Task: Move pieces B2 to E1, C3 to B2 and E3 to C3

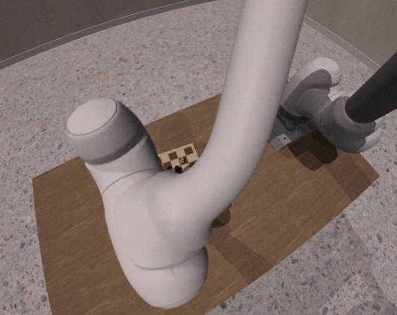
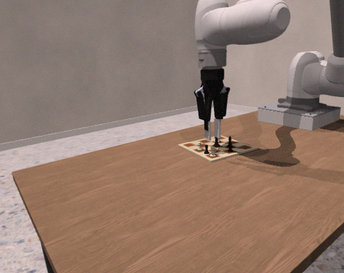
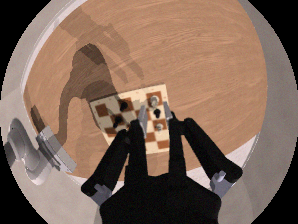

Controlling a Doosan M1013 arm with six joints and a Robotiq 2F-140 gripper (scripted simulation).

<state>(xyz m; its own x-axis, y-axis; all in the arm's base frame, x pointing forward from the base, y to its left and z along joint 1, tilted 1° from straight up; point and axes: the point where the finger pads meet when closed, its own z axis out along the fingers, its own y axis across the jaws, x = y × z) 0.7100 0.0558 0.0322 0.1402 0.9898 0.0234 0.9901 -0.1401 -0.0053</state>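
The tall black piece lies 9 cm behind my hand, 6 cm to the right of it and 7 cm below it. From my hand the other things lie so: chessboard 9 cm behind, 6 cm to the right, 10 cm below.
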